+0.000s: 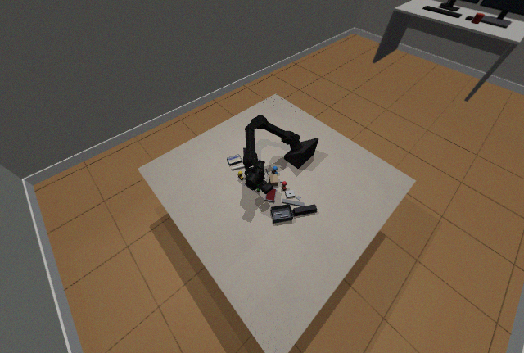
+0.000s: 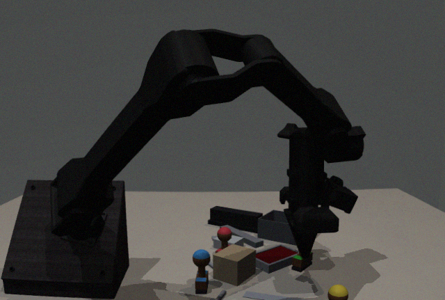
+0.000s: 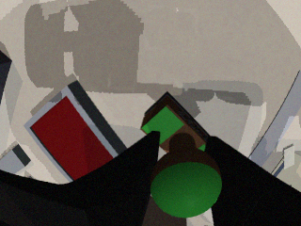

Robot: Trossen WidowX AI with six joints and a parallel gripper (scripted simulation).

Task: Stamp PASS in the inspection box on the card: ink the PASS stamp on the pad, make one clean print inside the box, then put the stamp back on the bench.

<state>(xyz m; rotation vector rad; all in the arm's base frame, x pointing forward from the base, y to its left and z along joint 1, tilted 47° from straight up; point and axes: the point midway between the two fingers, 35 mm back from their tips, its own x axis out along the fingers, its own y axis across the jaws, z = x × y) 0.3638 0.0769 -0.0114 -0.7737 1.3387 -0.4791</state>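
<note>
The red ink pad is 7 cm to the left of my gripper tip, 5 cm behind it and 4 cm below it. Also, from my gripper tip: tan block (12 cm behind, 2 cm below); then green-knobbed stamp (right at my gripper tip); then grey ruler strip (8 cm to the right, 4 cm below, 2 cm behind).
</note>
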